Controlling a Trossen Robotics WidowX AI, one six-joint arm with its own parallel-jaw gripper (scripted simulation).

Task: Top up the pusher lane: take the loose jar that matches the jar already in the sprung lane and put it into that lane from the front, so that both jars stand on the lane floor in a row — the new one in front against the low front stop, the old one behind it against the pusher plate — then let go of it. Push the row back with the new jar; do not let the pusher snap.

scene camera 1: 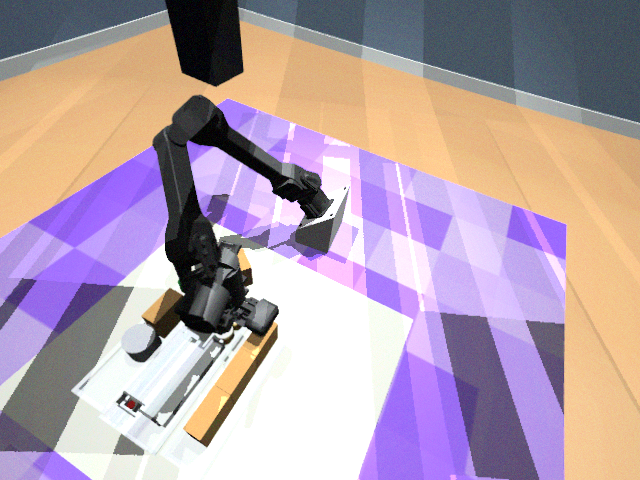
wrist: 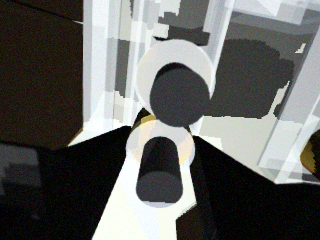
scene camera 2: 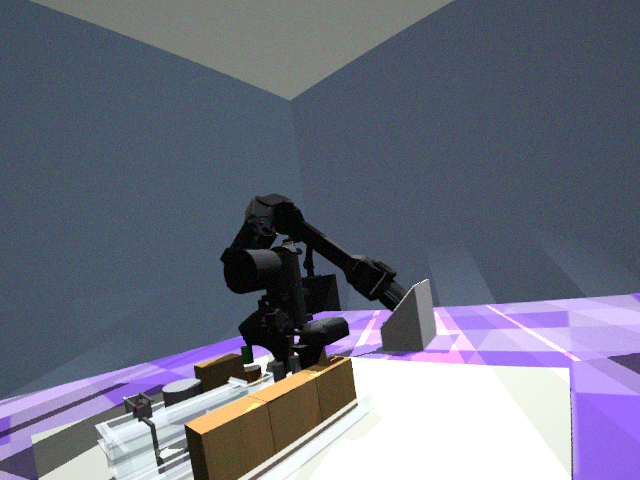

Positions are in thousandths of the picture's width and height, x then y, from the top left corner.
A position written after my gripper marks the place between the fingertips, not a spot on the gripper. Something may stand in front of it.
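Looking at myself, I find my gripper (scene camera 2: 468, 799), then again my gripper (scene camera 1: 368, 666), and from the wrist the gripper (wrist: 502, 573). A grey cylinder (scene camera 1: 218, 714) is here too, and I also see the cylinder (scene camera 2: 271, 820) in another view, while in the wrist view the cylinder is out of frame. I see a brown box (scene camera 2: 337, 778), another brown box (scene camera 2: 524, 795), and a further brown box (scene camera 2: 459, 843). Yet another brown box (scene camera 1: 318, 886) is in the scene. I can see a lane (scene camera 1: 265, 768) as well.
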